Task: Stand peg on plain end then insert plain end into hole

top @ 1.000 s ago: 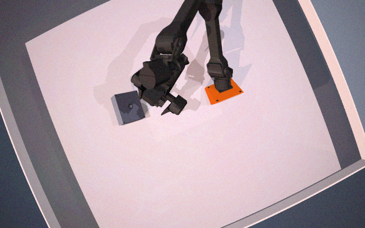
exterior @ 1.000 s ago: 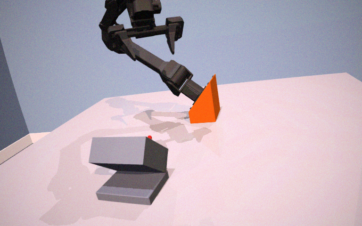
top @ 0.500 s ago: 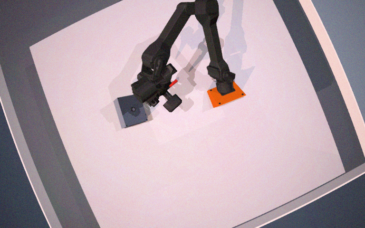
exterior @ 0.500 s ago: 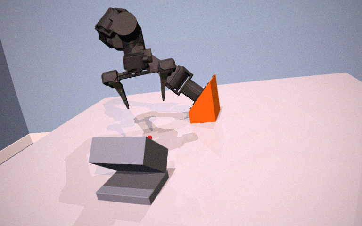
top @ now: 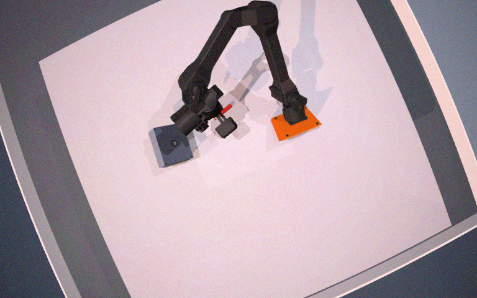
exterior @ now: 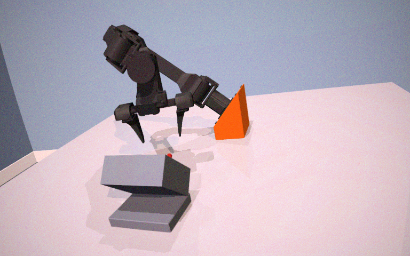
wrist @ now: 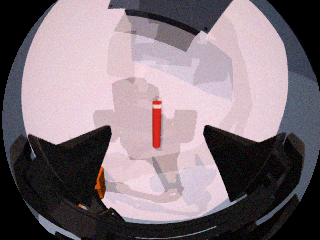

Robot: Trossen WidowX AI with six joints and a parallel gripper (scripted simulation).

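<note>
My gripper tip is 70 mm above the red peg and 10 mm past it. Also, from my gripper tip: grey foot: 200 mm ahead, 70 mm below, 40 mm to the left; then panel: 180 mm ahead, 40 mm to the left, 10 mm below.
</note>
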